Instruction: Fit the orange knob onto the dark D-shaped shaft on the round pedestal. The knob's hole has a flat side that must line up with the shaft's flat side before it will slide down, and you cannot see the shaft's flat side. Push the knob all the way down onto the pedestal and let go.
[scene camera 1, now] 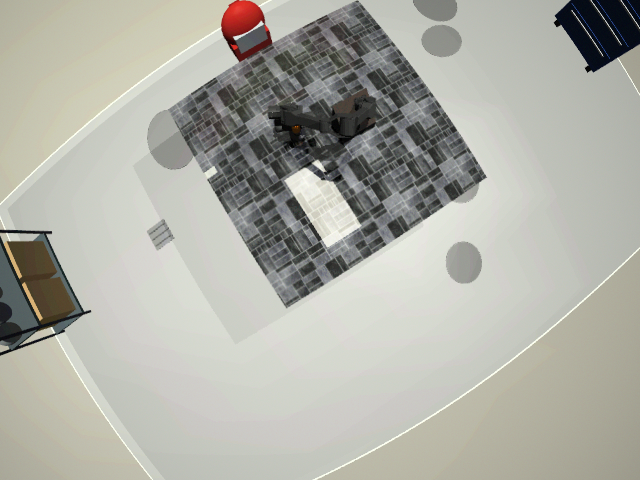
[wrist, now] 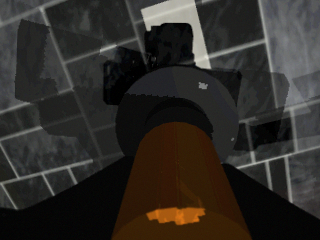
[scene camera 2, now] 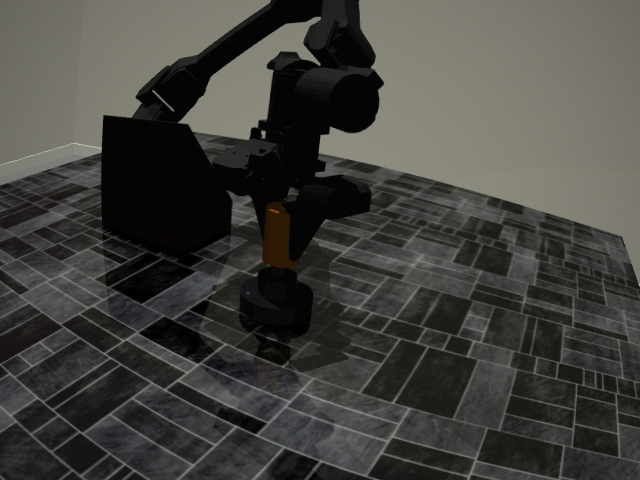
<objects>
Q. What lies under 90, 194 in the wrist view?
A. My gripper.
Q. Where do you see a round pedestal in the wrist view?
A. At 175, 92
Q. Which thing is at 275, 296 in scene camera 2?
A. A round pedestal.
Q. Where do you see an orange knob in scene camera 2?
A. At 277, 223
</objects>
